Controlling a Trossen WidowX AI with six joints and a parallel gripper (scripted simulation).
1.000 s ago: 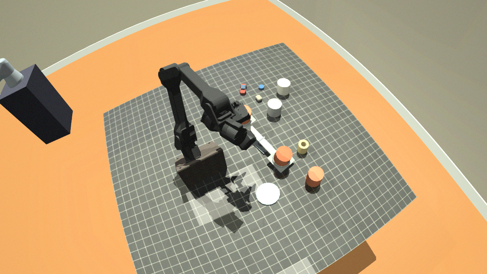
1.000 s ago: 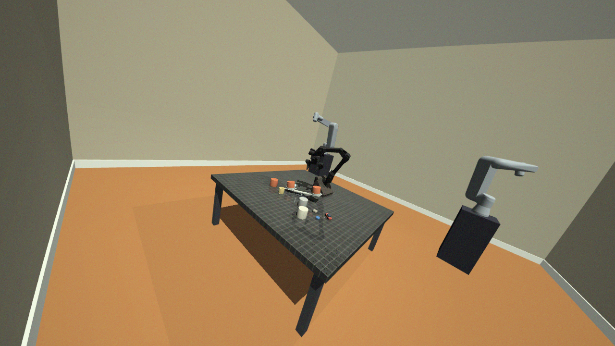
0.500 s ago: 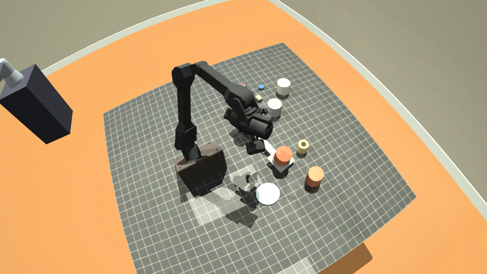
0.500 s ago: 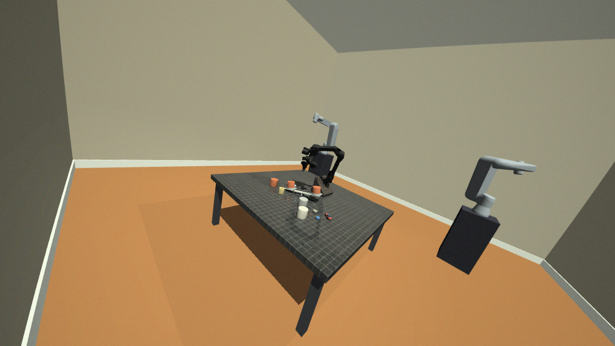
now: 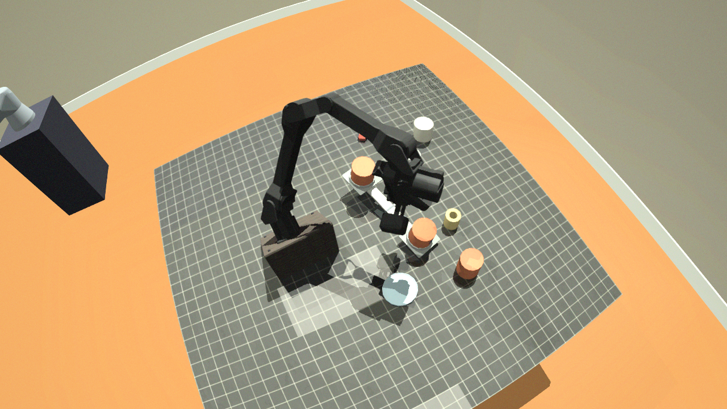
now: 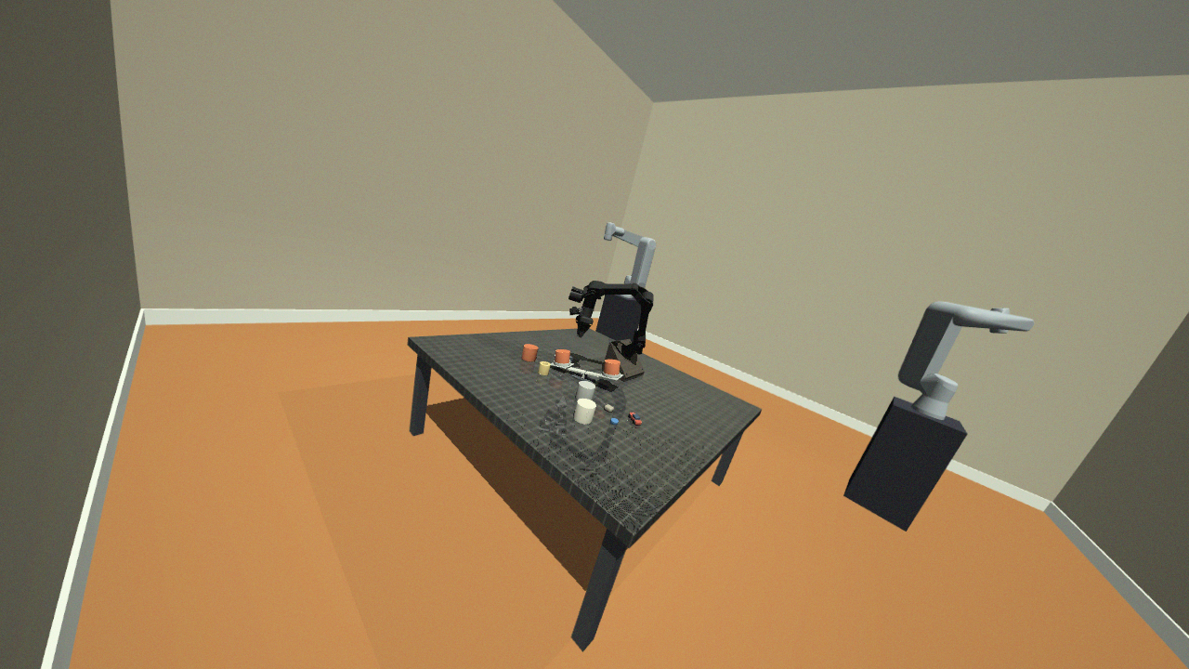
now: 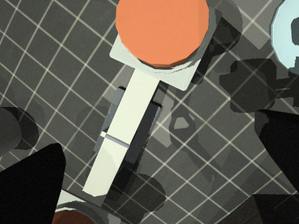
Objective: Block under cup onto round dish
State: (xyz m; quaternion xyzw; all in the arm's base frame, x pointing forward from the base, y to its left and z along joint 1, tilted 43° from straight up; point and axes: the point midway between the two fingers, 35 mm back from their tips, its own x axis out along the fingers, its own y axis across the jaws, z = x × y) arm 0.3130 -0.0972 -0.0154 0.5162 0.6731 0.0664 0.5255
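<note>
Now: gripper tip 14 cm above the grey block, 5 cm short of it and 3 cm to the left of it. The rest, counted from my gripper tip: yellow spool (16 cm ahead, 15 cm below, 1 cm to the right); then red toy car (46 cm to the left, 16 cm below, 5 cm ahead); then round white dish (17 cm below, 14 cm to the right, 7 cm behind).
</note>
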